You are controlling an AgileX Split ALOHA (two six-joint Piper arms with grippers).
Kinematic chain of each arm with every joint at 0, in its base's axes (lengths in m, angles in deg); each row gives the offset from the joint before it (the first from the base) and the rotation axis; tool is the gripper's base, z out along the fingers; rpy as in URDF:
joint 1: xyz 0 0 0.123 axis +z
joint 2: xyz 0 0 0 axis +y
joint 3: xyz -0.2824 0 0.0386 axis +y
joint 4: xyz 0.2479 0 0.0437 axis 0.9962 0 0.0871
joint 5: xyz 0 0 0 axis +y
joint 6: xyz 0.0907 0 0.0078 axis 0.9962 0 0.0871
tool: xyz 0 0 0 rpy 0 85 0
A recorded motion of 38 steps. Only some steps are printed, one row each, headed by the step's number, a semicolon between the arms.
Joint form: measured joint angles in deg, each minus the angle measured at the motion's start. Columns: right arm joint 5, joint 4, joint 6, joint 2, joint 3, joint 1; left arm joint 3, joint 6, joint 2, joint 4, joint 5, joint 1.
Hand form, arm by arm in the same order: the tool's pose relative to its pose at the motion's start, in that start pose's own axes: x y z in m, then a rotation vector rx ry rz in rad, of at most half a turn. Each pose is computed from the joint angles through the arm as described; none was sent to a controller.
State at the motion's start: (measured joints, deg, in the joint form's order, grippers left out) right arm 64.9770 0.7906 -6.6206 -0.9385 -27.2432 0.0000; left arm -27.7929 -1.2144 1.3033 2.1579 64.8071 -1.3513
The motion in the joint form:
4: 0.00 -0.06 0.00 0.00 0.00 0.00; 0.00 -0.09 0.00 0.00 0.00 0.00
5: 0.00 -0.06 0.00 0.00 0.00 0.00; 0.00 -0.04 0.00 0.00 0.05 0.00
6: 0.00 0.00 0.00 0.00 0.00 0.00; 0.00 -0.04 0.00 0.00 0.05 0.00
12: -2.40 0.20 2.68 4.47 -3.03 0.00; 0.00 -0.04 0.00 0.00 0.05 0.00
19: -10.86 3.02 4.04 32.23 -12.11 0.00; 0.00 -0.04 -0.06 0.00 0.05 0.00
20: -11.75 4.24 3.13 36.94 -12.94 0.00; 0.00 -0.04 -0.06 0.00 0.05 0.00
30: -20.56 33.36 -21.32 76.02 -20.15 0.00; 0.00 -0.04 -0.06 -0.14 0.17 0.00
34: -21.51 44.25 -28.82 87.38 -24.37 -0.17; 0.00 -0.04 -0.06 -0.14 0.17 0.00
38: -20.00 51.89 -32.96 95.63 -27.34 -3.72; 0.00 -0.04 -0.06 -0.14 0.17 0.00
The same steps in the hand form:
4: 0.0000 -0.0001 0.0000 0.0009 0.0001 -0.0004; 0.0000 0.0000 0.0000 0.0000 0.0000 -0.0016
5: 0.0000 -0.0001 0.0000 0.0009 0.0001 -0.0004; 0.0001 0.0000 0.0000 0.0000 0.0009 -0.0007
6: 0.0000 0.0000 0.0000 0.0000 0.0000 0.0000; 0.0001 0.0000 0.0000 0.0000 0.0009 -0.0007
12: -0.0197 -0.0019 -0.0027 -0.0014 -0.0170 0.0487; 0.0001 0.0000 0.0000 0.0000 0.0009 -0.0007
19: -0.0975 -0.0076 0.0505 -0.0505 0.1579 0.1088; 0.0002 0.0000 -0.0001 0.0000 -0.0002 -0.0007
20: -0.1047 -0.0071 0.0661 -0.0700 0.2082 0.1098; 0.0002 0.0000 -0.0001 0.0000 -0.0002 -0.0007
30: -0.1278 0.0181 0.2191 -0.4192 0.4855 0.1794; 0.0004 -0.0002 -0.0001 0.0022 0.0020 -0.0018
34: -0.1286 0.0251 0.2672 -0.5084 0.5183 0.2611; 0.0004 -0.0002 -0.0001 0.0022 0.0020 -0.0018
38: -0.1211 0.0130 0.3031 -0.5402 0.5547 0.3895; 0.0004 -0.0002 -0.0001 0.0022 0.0020 -0.0018

